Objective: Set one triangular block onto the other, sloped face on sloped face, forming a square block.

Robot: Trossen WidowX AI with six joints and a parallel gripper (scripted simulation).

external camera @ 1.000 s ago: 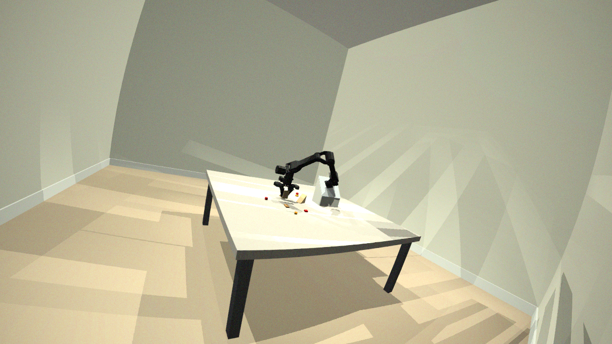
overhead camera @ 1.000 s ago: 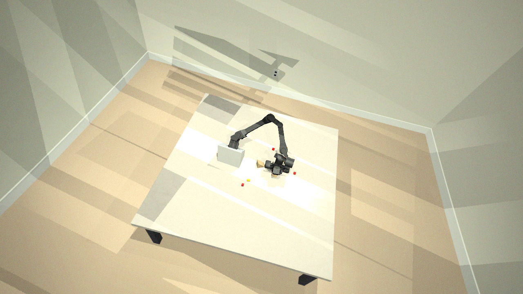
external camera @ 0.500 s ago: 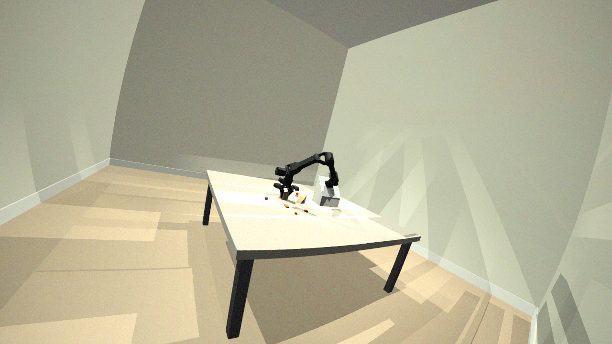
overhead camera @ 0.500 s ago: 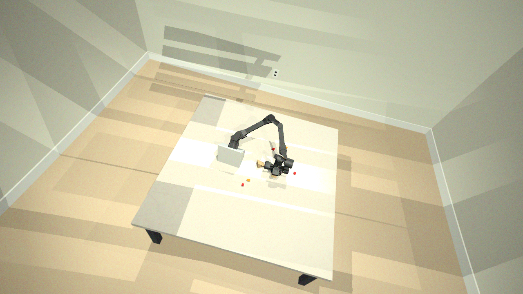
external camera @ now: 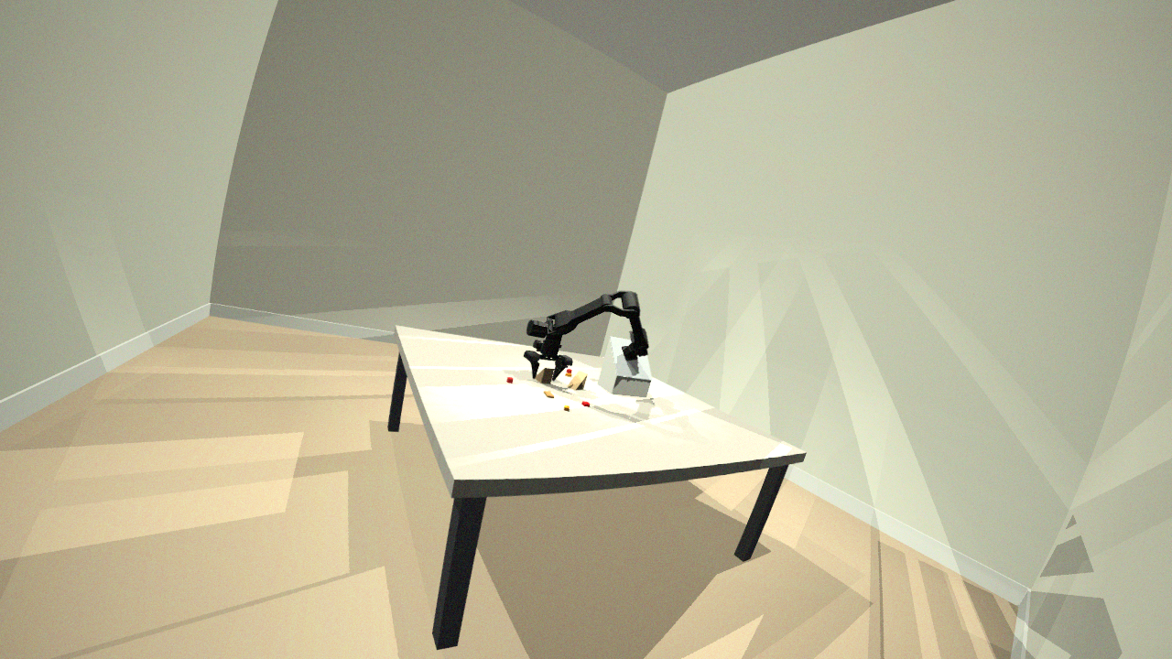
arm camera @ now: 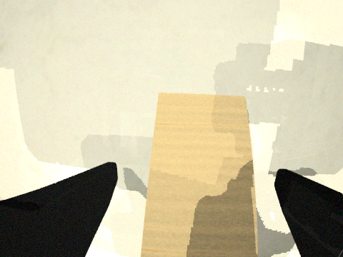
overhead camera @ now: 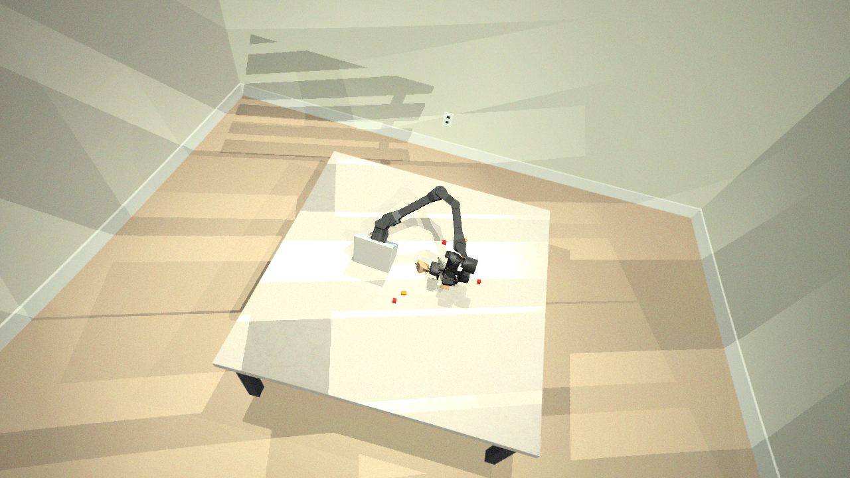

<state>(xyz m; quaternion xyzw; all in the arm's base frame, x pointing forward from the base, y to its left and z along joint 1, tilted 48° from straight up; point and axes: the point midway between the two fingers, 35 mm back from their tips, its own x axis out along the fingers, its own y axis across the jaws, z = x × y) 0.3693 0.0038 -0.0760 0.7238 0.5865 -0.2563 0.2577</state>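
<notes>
The triangular block lies 1 cm to the left of my gripper tip and 1 cm above it.
</notes>
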